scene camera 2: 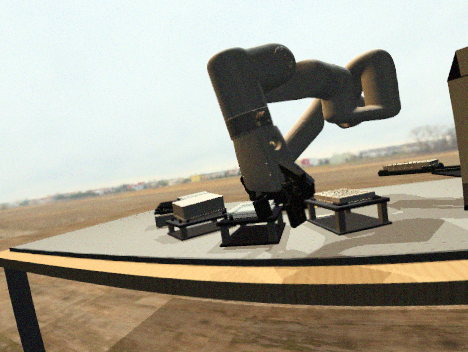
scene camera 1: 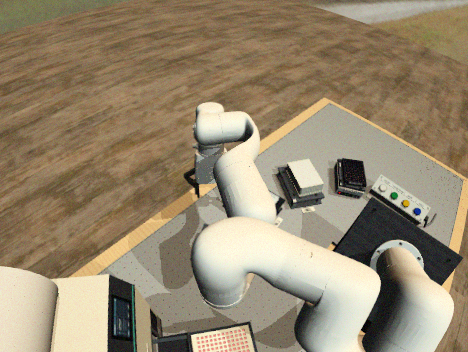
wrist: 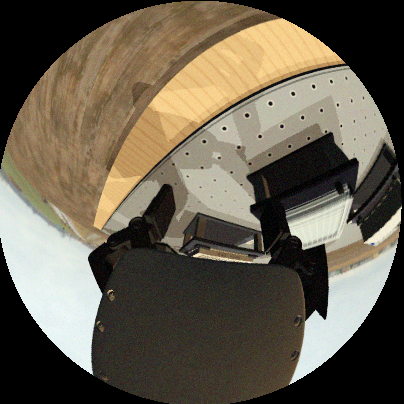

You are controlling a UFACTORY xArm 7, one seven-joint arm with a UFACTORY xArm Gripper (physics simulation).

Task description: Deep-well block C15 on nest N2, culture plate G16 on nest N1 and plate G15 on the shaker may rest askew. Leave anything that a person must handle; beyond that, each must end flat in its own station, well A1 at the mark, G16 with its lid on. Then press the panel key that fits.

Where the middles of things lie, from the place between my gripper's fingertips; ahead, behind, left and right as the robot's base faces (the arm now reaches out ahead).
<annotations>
Right now my hand is 28 cm to the left of the cream box-like plate [scene camera 1: 305, 179], 16 cm past it and 2 cm below it.
</annotations>
